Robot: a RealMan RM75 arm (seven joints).
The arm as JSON. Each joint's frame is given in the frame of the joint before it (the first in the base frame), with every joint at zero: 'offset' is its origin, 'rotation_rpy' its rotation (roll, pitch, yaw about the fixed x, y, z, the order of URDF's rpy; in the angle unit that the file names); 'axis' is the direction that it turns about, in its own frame. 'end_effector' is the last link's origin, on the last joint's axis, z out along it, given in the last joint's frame.
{
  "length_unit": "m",
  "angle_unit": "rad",
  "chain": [
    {
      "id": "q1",
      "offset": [
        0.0,
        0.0,
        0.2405
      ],
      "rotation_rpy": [
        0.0,
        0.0,
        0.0
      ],
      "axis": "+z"
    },
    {
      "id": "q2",
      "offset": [
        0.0,
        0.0,
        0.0
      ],
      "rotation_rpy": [
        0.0,
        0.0,
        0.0
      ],
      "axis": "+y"
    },
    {
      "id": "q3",
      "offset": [
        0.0,
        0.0,
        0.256
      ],
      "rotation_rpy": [
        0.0,
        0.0,
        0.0
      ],
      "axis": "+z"
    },
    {
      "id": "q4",
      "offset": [
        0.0,
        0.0,
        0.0
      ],
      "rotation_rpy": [
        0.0,
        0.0,
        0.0
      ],
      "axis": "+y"
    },
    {
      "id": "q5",
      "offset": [
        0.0,
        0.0,
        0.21
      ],
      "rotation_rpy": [
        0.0,
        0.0,
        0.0
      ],
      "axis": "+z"
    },
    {
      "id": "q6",
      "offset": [
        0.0,
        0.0,
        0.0
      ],
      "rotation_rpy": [
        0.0,
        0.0,
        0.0
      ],
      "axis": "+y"
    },
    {
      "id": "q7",
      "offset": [
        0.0,
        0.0,
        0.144
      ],
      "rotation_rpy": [
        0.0,
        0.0,
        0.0
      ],
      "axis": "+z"
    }
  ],
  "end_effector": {
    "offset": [
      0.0,
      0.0,
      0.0
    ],
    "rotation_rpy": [
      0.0,
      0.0,
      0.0
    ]
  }
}
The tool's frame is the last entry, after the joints.
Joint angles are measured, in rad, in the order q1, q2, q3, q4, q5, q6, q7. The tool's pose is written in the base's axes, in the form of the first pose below.
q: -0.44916 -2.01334 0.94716 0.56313 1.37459 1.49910 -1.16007
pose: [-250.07, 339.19, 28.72], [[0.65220, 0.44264, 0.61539], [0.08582, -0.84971, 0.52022], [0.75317, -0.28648, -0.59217]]
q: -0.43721 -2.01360 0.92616 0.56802 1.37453 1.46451 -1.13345
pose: [-258.17, 341.51, 33.03], [[0.66657, 0.46060, 0.58612], [0.06796, -0.82054, 0.56753], [0.74234, -0.33846, -0.57825]]
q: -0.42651 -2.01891 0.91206 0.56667 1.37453 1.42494 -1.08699
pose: [-266.08, 342.90, 33.37], [[0.68930, 0.46753, 0.55342], [0.04662, -0.79094, 0.61012], [0.72297, -0.39476, -0.56699]]
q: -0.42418 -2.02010 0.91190 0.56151 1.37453 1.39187 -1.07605
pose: [-270.92, 344.85, 32.18], [[0.70023, 0.48178, 0.52685], [0.05431, -0.77178, 0.63357], [0.71185, -0.41503, -0.56658]]
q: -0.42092 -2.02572 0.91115 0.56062 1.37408 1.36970 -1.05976
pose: [-273.57, 345.52, 30.13], [[0.70910, 0.48623, 0.51064], [0.05304, -0.75894, 0.64900], [0.70311, -0.43312, -0.56395]]
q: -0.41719 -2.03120 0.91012 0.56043 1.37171 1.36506 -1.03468
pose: [-274.29, 344.62, 28.44], [[0.71709, 0.47701, 0.50818], [0.03874, -0.75527, 0.65427], [0.69590, -0.44948, -0.56007]]
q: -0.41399 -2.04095 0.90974 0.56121 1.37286 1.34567 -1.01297
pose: [-275.65, 344.67, 24.79], [[0.72695, 0.47529, 0.49562], [0.03379, -0.74564, 0.66550], [0.68586, -0.46704, -0.55810]]
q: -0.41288 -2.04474 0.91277 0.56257 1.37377 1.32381 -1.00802
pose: [-277.40, 345.88, 23.00], [[0.73425, 0.48027, 0.47980], [0.03955, -0.73582, 0.67602], [0.67772, -0.47739, -0.55928]]
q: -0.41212 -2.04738 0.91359 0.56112 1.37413 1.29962 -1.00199
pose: [-280.09, 347.28, 21.68], [[0.74156, 0.48762, 0.46079], [0.04690, -0.72283, 0.68943], [0.66925, -0.48964, -0.55889]]
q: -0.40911 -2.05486 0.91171 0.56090 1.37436 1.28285 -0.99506
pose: [-281.79, 347.23, 19.12], [[0.74392, 0.49543, 0.44848], [0.05238, -0.71227, 0.69995], [0.66621, -0.49722, -0.55582]]
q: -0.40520 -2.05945 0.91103 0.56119 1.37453 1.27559 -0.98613
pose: [-283.10, 346.36, 17.51], [[0.74712, 0.49642, 0.44202], [0.05263, -0.70709, 0.70517], [0.66260, -0.50358, -0.55440]]
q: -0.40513 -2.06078 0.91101 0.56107 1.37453 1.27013 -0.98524
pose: [-283.52, 346.65, 17.01], [[0.74803, 0.49852, 0.43809], [0.05463, -0.70413, 0.70797], [0.66141, -0.50565, -0.55395]]
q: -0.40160 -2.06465 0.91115 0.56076 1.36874 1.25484 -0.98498
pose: [-285.54, 346.82, 16.18], [[0.74632, 0.51088, 0.42662], [0.06238, -0.69184, 0.71936], [0.66266, -0.51026, -0.54820]]
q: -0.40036 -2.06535 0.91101 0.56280 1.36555 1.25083 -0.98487
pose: [-285.89, 347.15, 16.70], [[0.74585, 0.51352, 0.42428], [0.06200, -0.68769, 0.72335], [0.66323, -0.51320, -0.54475]]
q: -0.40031 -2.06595 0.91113 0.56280 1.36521 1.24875 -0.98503
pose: [-286.01, 347.26, 16.49], [[0.74574, 0.51479, 0.42292], [0.06304, -0.68646, 0.72443], [0.66324, -0.51358, -0.54438]]
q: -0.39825 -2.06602 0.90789 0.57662 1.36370 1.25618 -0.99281
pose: [-284.13, 347.87, 19.72], [[0.74268, 0.51211, 0.43147], [0.05332, -0.68750, 0.72422], [0.66752, -0.51486, -0.53790]]
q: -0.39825 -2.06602 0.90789 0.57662 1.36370 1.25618 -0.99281
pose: [-284.13, 347.87, 19.72], [[0.74268, 0.51211, 0.43147], [0.05332, -0.68750, 0.72422], [0.66752, -0.51486, -0.53790]]
